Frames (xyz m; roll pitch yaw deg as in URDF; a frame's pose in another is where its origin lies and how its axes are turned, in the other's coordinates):
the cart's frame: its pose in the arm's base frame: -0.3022 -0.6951 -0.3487 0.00 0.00 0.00
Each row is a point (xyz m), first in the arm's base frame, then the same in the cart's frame.
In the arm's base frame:
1: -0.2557 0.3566 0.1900
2: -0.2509 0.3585 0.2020
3: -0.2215 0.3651 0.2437
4: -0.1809 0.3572 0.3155
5: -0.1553 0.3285 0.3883
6: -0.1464 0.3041 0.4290
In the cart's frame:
1: 0.0465 1.0517 0.5387
2: 0.0513 1.0536 0.5507
3: 0.0807 1.0602 0.5924
4: 0.1213 1.0523 0.6642
5: 0.1469 1.0236 0.7370
6: 0.1558 0.9992 0.7777

